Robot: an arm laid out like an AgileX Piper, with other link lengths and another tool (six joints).
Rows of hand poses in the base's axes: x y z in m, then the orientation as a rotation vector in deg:
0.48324 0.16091 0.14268 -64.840 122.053 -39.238
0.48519 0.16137 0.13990 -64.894 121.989 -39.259
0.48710 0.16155 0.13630 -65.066 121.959 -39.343
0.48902 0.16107 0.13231 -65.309 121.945 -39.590
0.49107 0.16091 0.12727 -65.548 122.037 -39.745
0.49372 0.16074 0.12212 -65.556 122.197 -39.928
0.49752 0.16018 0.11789 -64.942 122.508 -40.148
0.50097 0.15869 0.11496 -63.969 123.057 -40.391
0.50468 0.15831 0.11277 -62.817 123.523 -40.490
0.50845 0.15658 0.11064 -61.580 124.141 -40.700
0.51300 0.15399 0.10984 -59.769 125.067 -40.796
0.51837 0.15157 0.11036 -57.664 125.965 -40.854
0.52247 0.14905 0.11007 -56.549 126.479 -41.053
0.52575 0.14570 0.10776 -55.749 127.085 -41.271
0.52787 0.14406 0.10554 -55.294 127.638 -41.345
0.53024 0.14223 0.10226 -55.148 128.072 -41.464
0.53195 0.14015 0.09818 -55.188 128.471 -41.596
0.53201 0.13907 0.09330 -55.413 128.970 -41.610
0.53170 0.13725 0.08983 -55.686 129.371 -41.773
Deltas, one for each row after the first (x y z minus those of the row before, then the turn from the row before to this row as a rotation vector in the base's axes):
0.00195 0.00046 -0.00278 -0.030 -0.027 0.054
0.00191 0.00018 -0.00360 -0.124 0.048 0.079
0.00192 -0.00048 -0.00399 -0.268 0.072 0.060
0.00205 -0.00016 -0.00504 -0.212 0.167 0.031
0.00265 -0.00017 -0.00515 -0.148 0.102 -0.130
0.00380 -0.00056 -0.00423 0.054 -0.091 -0.537
0.00345 -0.00149 -0.00293 0.152 -0.081 -0.849
0.00371 -0.00038 -0.00219 0.326 -0.208 -0.860
0.00377 -0.00173 -0.00213 0.263 -0.135 -1.015
0.00455 -0.00259 -0.00080 0.525 -0.140 -1.440
0.00537 -0.00242 0.00052 0.650 -0.277 -1.579
0.00410 -0.00252 -0.00029 0.217 -0.122 -0.907
0.00328 -0.00335 -0.00231 0.085 0.105 -0.785
0.00212 -0.00164 -0.00222 0.071 0.238 -0.530
0.00237 -0.00183 -0.00328 -0.060 0.281 -0.317
0.00171 -0.00208 -0.00408 -0.130 0.338 -0.202
0.00006 -0.00108 -0.00488 -0.112 0.515 -0.114
-0.00031 -0.00182 -0.00347 -0.229 0.445 -0.084

